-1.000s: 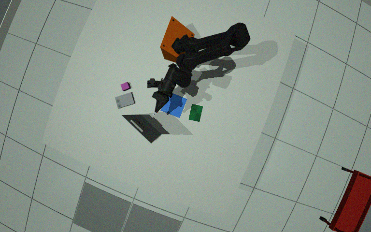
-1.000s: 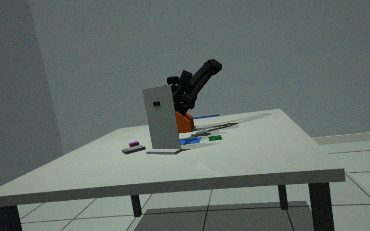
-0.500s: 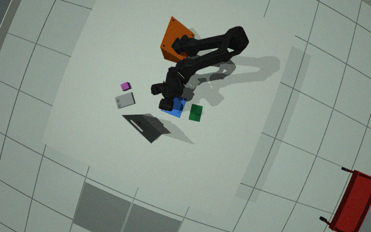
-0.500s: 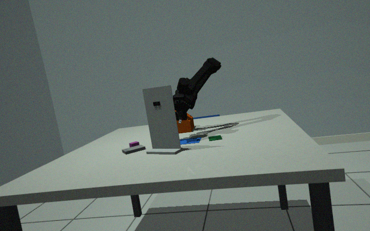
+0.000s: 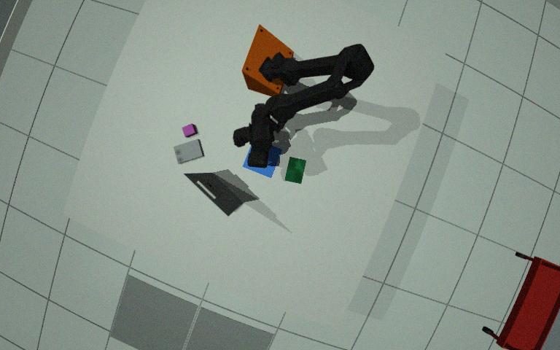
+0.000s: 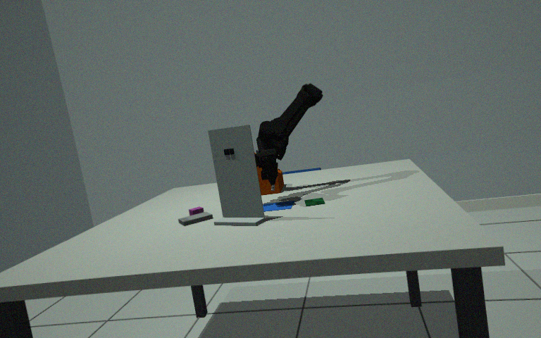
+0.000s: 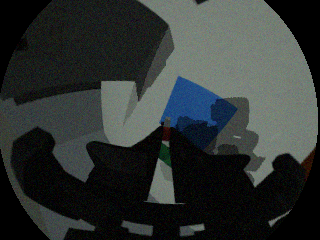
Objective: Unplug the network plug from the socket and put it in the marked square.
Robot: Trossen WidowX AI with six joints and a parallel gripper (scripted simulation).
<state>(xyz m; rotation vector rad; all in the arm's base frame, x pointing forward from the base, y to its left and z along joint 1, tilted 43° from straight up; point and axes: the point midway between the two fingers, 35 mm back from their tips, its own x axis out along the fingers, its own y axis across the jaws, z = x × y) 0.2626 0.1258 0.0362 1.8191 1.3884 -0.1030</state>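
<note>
The blue marked square is 10 mm behind my gripper tip and 80 mm below it. Round my gripper tip: network plug right at my gripper tip; green flat patch 30 mm behind, 140 mm to the left, 80 mm below; grey upright panel 170 mm ahead, 70 mm to the right, 60 mm above.
</note>
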